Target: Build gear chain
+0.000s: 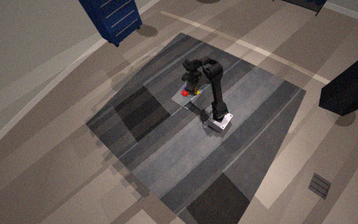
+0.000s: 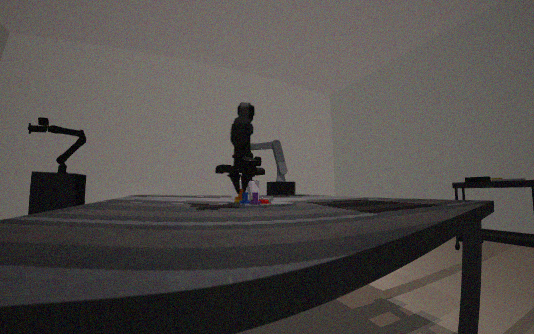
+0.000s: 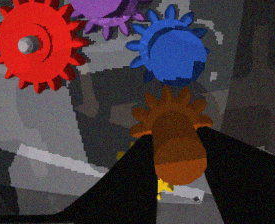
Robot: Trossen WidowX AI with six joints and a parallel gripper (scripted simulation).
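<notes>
My gripper tip is 10 mm above the orange gear. Round my gripper tip: red gear 40 mm ahead, 70 mm to the left, 30 mm below; blue gear 40 mm ahead, 20 mm below; purple gear 60 mm ahead, 30 mm to the left, 20 mm below.
</notes>
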